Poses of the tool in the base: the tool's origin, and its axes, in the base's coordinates. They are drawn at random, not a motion.
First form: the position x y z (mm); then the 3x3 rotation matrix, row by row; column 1 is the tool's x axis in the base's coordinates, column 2 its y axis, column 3 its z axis. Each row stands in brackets.
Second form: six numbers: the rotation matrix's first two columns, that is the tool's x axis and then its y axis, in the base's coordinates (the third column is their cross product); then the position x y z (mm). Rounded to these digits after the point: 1 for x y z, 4 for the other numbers.
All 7 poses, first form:
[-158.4, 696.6, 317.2], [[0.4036, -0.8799, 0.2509], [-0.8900, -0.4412, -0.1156], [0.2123, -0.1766, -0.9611]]
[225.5, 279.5, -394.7], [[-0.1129, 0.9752, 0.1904], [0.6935, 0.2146, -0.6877], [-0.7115, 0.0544, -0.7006]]
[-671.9, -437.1, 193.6], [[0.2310, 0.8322, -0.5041], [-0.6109, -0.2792, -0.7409], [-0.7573, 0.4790, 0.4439]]
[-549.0, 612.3, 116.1], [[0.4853, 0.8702, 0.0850], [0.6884, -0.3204, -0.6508], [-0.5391, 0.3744, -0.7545]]
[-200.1, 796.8, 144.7], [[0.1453, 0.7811, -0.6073], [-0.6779, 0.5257, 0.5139], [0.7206, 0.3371, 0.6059]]
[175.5, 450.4, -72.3], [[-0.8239, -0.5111, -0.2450], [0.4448, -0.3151, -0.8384], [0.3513, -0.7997, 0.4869]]
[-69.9, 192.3, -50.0], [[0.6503, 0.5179, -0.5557], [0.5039, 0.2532, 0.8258], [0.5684, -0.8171, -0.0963]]
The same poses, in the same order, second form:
0.4036, -0.8900, 0.2123, -0.8799, -0.4412, -0.1766, -158.4, 696.6, 317.2
-0.1129, 0.6935, -0.7115, 0.9752, 0.2146, 0.0544, 225.5, 279.5, -394.7
0.2310, -0.6109, -0.7573, 0.8322, -0.2792, 0.4790, -671.9, -437.1, 193.6
0.4853, 0.6884, -0.5391, 0.8702, -0.3204, 0.3744, -549.0, 612.3, 116.1
0.1453, -0.6779, 0.7206, 0.7811, 0.5257, 0.3371, -200.1, 796.8, 144.7
-0.8239, 0.4448, 0.3513, -0.5111, -0.3151, -0.7997, 175.5, 450.4, -72.3
0.6503, 0.5039, 0.5684, 0.5179, 0.2532, -0.8171, -69.9, 192.3, -50.0

